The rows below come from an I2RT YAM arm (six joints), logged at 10 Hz.
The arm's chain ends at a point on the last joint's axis. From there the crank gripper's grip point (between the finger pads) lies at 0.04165 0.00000 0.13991 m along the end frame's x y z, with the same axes.
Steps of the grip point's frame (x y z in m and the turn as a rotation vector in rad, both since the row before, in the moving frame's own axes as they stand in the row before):
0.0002, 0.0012, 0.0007, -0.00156, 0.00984, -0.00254
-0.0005, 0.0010, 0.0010, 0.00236, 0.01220, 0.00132
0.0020, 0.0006, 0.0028, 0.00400, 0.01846, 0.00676
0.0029, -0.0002, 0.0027, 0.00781, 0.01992, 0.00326
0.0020, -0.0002, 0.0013, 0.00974, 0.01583, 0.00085
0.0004, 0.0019, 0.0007, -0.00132, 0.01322, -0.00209
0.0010, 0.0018, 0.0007, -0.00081, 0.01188, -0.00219
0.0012, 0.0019, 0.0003, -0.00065, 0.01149, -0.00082
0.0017, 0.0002, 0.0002, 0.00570, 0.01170, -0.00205
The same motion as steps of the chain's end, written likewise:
-0.0012, 0.0011, 0.0011, -0.00156, 0.00984, -0.00254
-0.0022, 0.0013, 0.0015, 0.00236, 0.01220, 0.00132
-0.0006, 0.0009, 0.0036, 0.00400, 0.01846, 0.00676
0.0001, 0.0007, 0.0036, 0.00781, 0.01992, 0.00326
-0.0002, 0.0011, 0.0020, 0.00974, 0.01583, 0.00085
-0.0014, 0.0018, 0.0013, -0.00132, 0.01322, -0.00209
-0.0007, 0.0018, 0.0012, -0.00081, 0.01188, -0.00219
-0.0004, 0.0018, 0.0008, -0.00065, 0.01149, -0.00082
0.0001, 0.0011, 0.0007, 0.00570, 0.01170, -0.00205

